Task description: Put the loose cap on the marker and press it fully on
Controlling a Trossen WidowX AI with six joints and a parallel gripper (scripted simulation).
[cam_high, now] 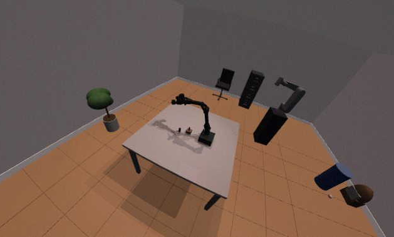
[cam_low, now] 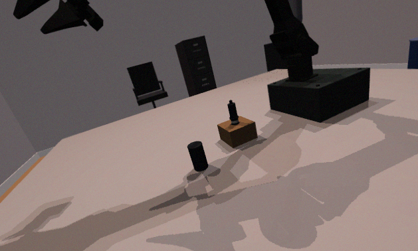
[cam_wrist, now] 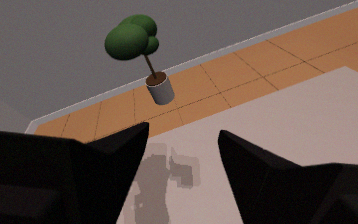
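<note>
The black marker cap lies 190 mm behind my gripper tip, 140 mm to the left of it and 310 mm below it. From my gripper tip the other things lie so: brown holder block: 320 mm behind, 100 mm to the left, 320 mm below.
</note>
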